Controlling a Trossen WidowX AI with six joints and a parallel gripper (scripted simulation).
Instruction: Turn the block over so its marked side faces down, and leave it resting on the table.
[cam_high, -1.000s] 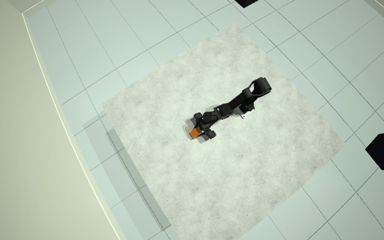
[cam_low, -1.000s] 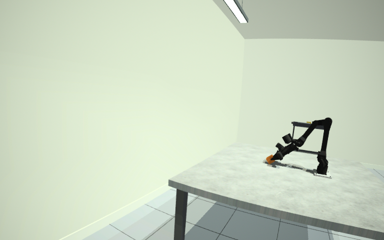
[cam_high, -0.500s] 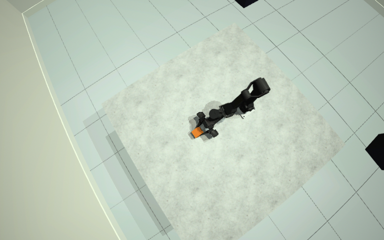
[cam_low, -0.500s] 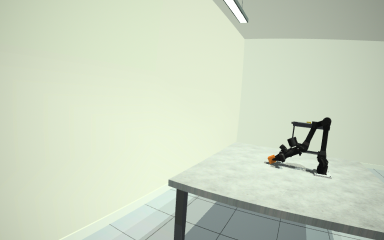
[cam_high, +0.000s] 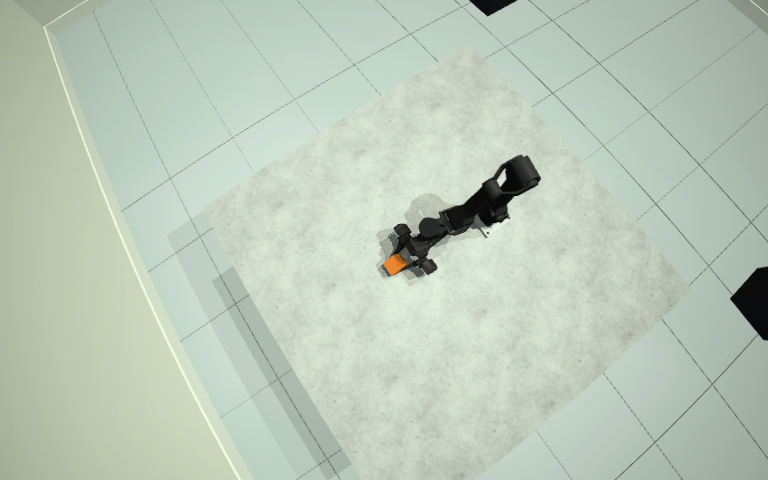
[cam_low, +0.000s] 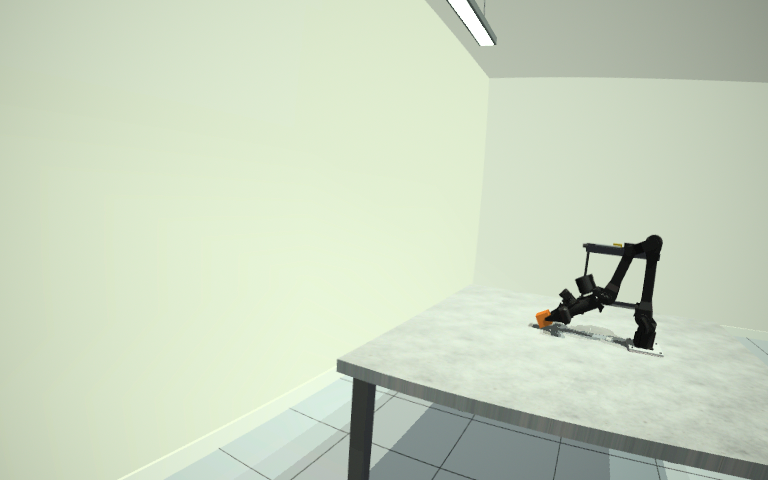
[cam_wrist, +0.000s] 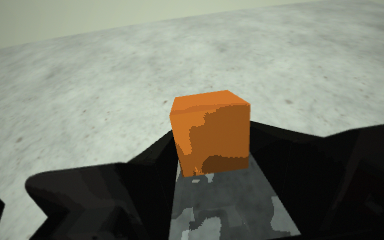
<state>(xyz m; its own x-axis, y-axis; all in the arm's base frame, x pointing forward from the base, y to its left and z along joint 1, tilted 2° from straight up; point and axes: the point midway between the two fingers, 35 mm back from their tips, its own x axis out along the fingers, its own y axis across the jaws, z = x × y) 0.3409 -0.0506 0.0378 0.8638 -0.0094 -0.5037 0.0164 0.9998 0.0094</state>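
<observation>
The orange block lies 10 mm below my gripper tip.
</observation>
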